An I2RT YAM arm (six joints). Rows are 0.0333 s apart.
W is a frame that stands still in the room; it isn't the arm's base.
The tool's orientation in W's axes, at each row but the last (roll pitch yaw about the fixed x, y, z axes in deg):
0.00, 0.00, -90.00
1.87, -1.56, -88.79
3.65, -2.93, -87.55
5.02, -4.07, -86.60
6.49, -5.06, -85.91
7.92, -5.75, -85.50
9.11, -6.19, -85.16
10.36, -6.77, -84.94
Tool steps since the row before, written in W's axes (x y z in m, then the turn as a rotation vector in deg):
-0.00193, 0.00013, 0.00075, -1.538, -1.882, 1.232
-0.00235, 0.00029, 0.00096, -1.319, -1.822, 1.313
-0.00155, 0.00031, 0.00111, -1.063, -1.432, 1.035
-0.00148, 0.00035, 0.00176, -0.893, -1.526, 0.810
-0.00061, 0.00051, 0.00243, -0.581, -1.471, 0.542
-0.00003, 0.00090, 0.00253, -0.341, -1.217, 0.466
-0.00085, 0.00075, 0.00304, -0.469, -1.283, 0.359
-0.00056, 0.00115, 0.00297, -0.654, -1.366, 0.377
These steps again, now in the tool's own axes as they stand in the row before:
-0.00013, -0.00193, 0.00075, 1.882, -1.538, 1.232
-0.00031, -0.00231, 0.00104, 1.829, -1.315, 1.307
-0.00032, -0.00146, 0.00122, 1.436, -1.060, 1.032
-0.00031, -0.00129, 0.00191, 1.524, -0.917, 0.787
-0.00034, -0.00029, 0.00252, 1.468, -0.633, 0.489
-0.00064, 0.00040, 0.00258, 1.227, -0.384, 0.401
-0.00049, -0.00028, 0.00320, 1.270, -0.533, 0.312
-0.00084, 0.00011, 0.00312, 1.338, -0.720, 0.356

